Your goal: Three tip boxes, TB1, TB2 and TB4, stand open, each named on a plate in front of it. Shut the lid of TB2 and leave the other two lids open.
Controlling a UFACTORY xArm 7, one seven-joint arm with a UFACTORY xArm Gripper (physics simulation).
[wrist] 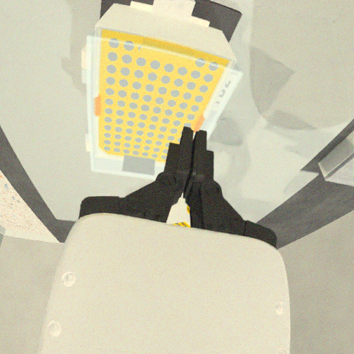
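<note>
The TB2 tip box (162,25) is at the upper left of the wrist view, with a yellow perforated rack. Its clear lid (107,166) shows over most of the rack; a strip of yellow along the far edge shows outside it. I cannot tell whether the lid is fully down. The name plate (222,92) at the right shows blurred through the clear plastic. My gripper (190,143) is shut and empty, its tips at the lid's near right side in this view. Another tip box (179,215), white and yellow, shows partly between the fingers; its name and lid are hidden.
A pale grey box-like thing (340,162) stands at the right edge. Dark border strips (30,185) run along both sides of the light work surface (40,100). A speckled surface (20,215) lies beyond the left strip. A dark base shows behind TB2.
</note>
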